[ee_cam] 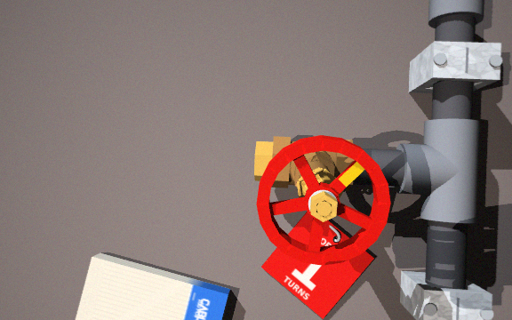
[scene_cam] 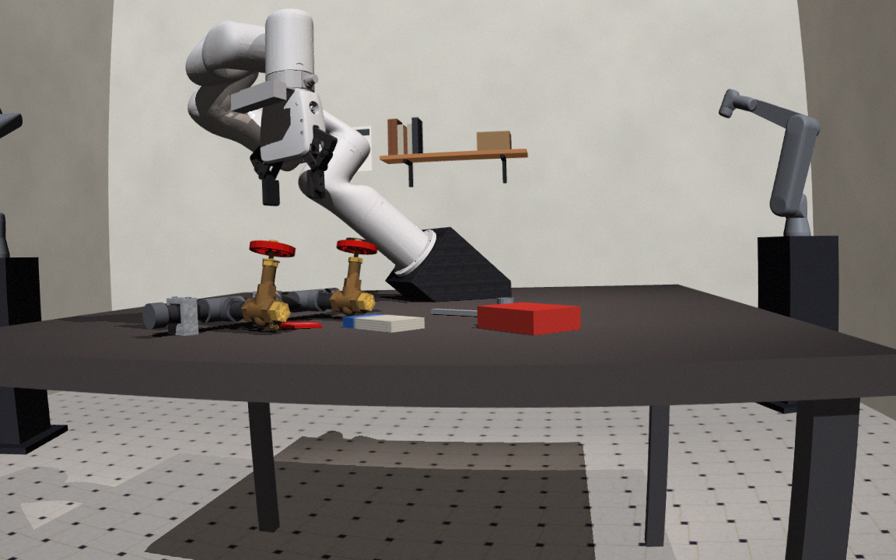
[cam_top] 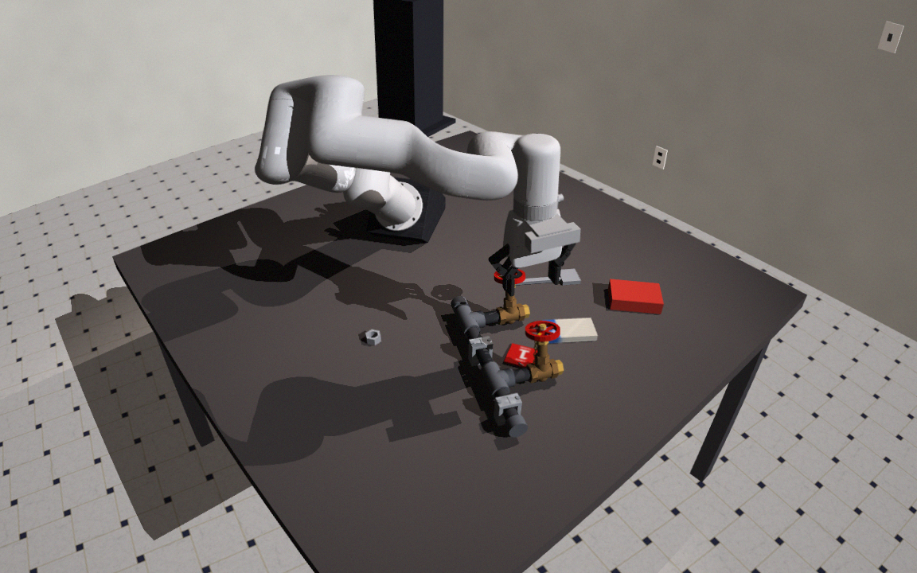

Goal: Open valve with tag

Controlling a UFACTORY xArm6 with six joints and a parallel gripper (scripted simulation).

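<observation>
Right now the red tag is 19 cm below my hand and 1 cm to the right of it. The rest, counted from my hand: grey nut 29 cm behind, 19 cm below, 14 cm to the right; cable-tie box 19 cm below, 13 cm to the left, 4 cm ahead; grey flat tool 28 cm to the left, 19 cm below, 8 cm behind.
</observation>
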